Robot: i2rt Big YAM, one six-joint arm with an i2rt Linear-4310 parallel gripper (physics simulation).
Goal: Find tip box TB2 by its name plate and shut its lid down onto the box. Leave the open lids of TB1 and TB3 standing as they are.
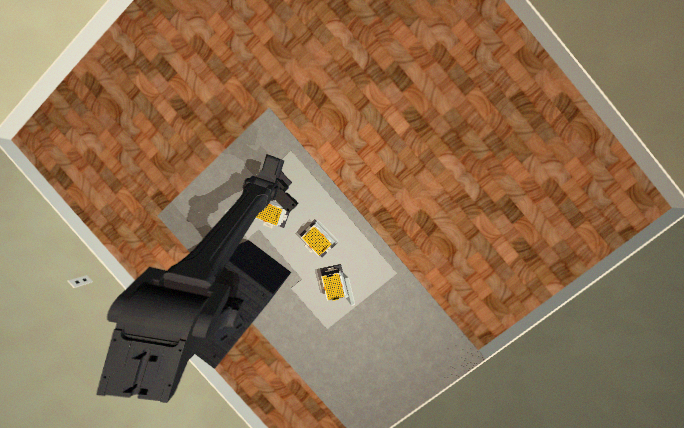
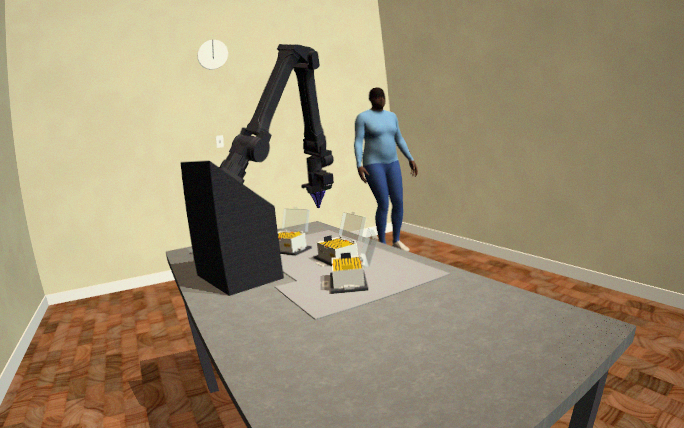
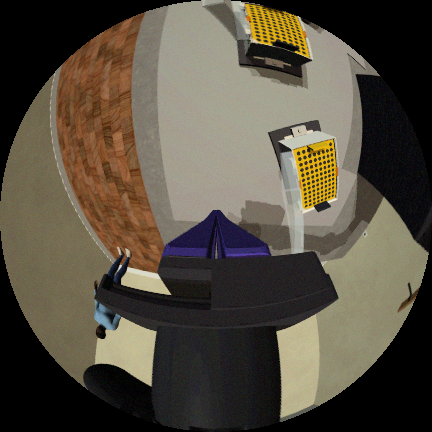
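Where they show: gripper, fingertip midpoint: (image 2: 318, 207) (image 3: 215, 215); arm's base, origin of the base link: (image 2: 227, 180).
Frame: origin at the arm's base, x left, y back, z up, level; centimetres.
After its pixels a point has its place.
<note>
Three white tip boxes with yellow perforated tops stand on the pale mat, each with its clear lid open. The far box (image 1: 270, 215) {x 24.9, y -22.8, z -26.8 cm} (image 2: 292, 244) (image 3: 318, 175) {x 26.4, y -22.6, z -26.9 cm} has its lid (image 2: 296, 220) {x 30.8, y -28.2, z -22.6 cm} (image 3: 295, 220) {x 29.5, y -30.3, z -18.2 cm} standing up. The middle box (image 1: 316, 240) (image 2: 336, 250) {x -2.7, y -32.1, z -27.1 cm} (image 3: 277, 31) has its lid (image 2: 352, 225) {x 6.0, y -41.7, z -22.0 cm} up. The near box (image 1: 333, 286) (image 2: 348, 277) {x -23.9, y -27.7, z -28.8 cm} has its lid (image 1: 349, 291) {x -20.6, y -37.1, z -18.1 cm} (image 2: 369, 250) {x -25.9, y -33.7, z -21.5 cm} tilted outward. No name plate is readable, so I cannot tell which box is TB2. My gripper (image 2: 318, 204) {x 31.2, y -37.8, z -19.1 cm} (image 3: 215, 215) {x 31.2, y -37.8, z -19.1 cm} is shut and empty, above the table and the lids, close to the far box.
The black pedestal (image 1: 259, 270) {x 6.7, y -9.9, z -17.0 cm} (image 2: 229, 227) {x -9.2, y 1.8, z -12.7 cm} (image 3: 395, 145) stands beside the pale mat (image 1: 370, 270) {x -22.6, y -47.6, z -32.6 cm} (image 2: 403, 275) {x -22.8, y -45.6, z -32.6 cm} (image 3: 210, 125) {x 24.6, y -40.4, z -32.6 cm} on the grey table (image 1: 378, 348) {x -58.8, y -30.1, z -32.8 cm} (image 2: 403, 343) {x -58.9, y -26.0, z -32.9 cm}. A person (image 2: 380, 146) (image 3: 106, 312) in a blue top stands beyond the table.
</note>
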